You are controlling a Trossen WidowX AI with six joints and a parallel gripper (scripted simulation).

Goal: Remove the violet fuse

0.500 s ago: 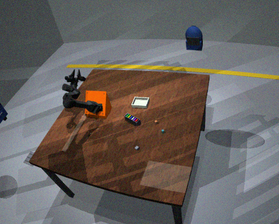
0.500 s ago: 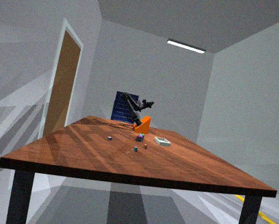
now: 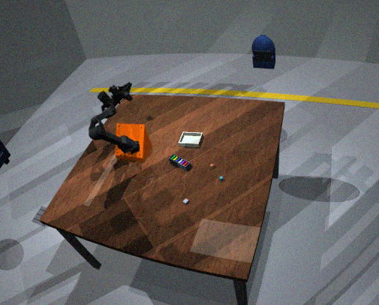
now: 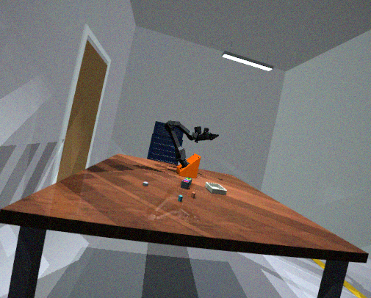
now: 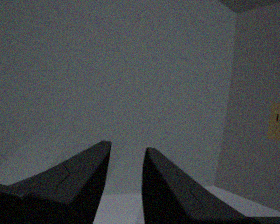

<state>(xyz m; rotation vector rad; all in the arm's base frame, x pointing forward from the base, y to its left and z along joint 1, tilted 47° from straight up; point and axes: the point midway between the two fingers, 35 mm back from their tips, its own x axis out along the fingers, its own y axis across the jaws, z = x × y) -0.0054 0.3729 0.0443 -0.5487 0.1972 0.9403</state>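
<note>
My gripper tip is now 340 mm short of the tray, 120 mm to the left of it and 390 mm above it. Also, from my gripper tip: teal fuse 580 mm ahead, 430 mm to the right, 380 mm below; orange fuse 510 mm ahead, 340 mm to the right, 380 mm below.
</note>
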